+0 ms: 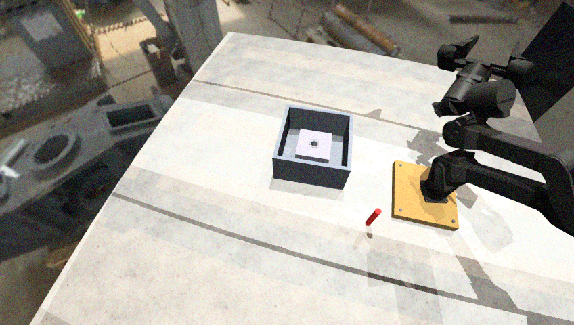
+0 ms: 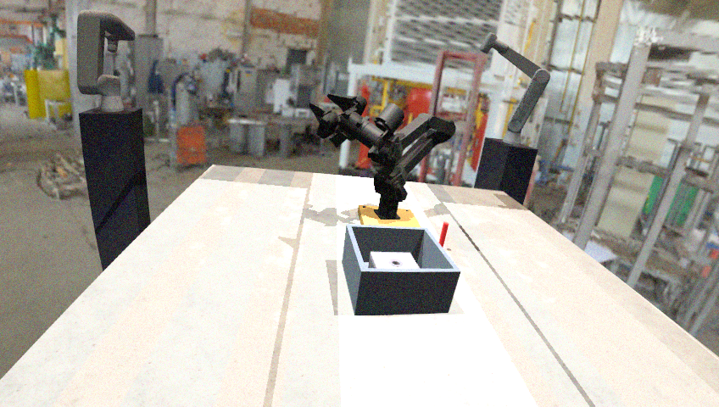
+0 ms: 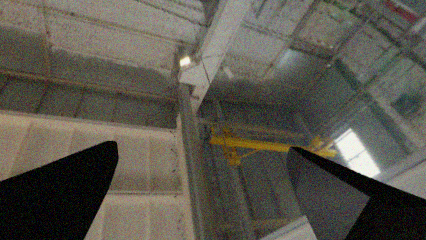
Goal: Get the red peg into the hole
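My gripper tip is 310 mm to the right of the red peg, 300 mm above it and 250 mm short of it. Also, from my gripper tip: plate 390 mm ahead, 290 mm below, 110 mm to the left; dark grey box 390 mm ahead, 310 mm below, 110 mm to the left.
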